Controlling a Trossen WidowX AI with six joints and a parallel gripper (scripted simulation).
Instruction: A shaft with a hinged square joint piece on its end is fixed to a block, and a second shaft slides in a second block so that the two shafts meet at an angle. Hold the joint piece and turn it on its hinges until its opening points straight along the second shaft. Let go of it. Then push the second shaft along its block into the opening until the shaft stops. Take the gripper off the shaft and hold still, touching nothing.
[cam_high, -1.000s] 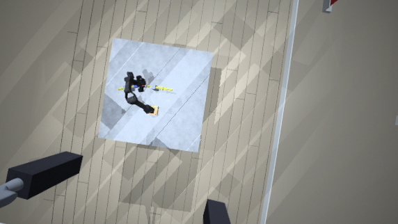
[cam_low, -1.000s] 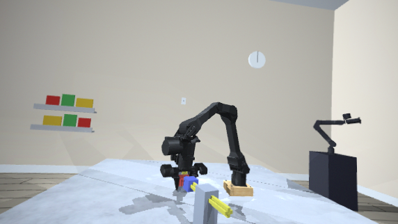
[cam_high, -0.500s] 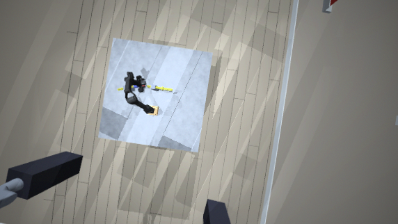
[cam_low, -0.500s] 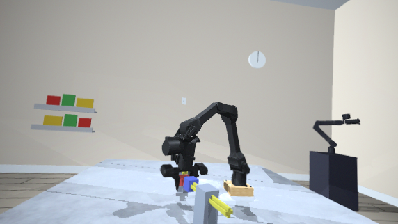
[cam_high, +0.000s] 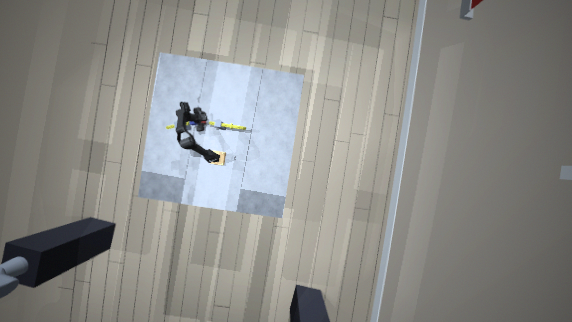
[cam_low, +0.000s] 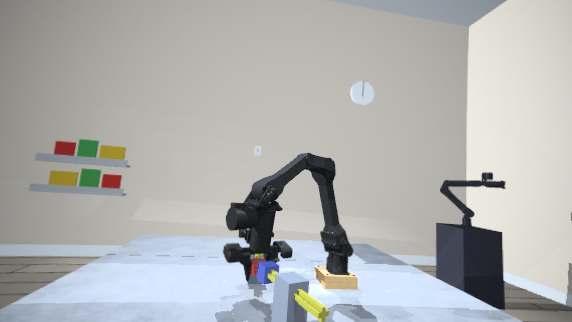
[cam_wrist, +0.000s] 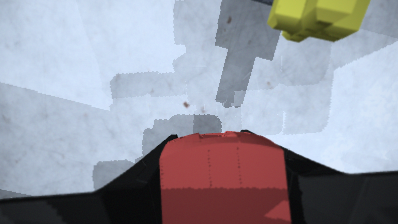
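Right now the red joint piece is 4 cm above my gripper tip and 1 cm to the left of it.
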